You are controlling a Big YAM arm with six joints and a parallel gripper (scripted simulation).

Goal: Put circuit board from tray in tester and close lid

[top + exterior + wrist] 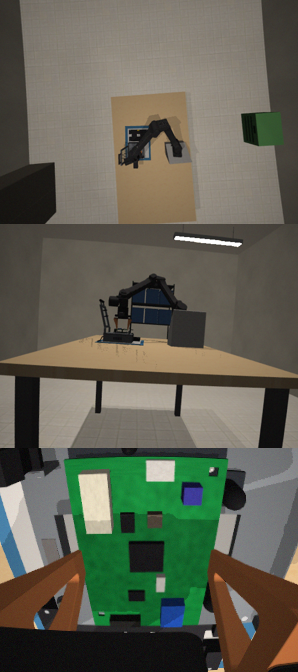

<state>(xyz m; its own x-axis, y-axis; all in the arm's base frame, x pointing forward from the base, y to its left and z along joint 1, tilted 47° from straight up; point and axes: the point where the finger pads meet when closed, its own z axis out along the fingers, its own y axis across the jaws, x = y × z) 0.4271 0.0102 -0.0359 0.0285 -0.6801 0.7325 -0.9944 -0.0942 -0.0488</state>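
Now: hand right at the green circuit board. The rest, counted from my hand: black latch hook (60 mm to the left, 60 mm behind); then dark pin plate (20 mm below, 10 mm to the left, 10 mm ahead); then tester lid (120 mm ahead, 90 mm above).
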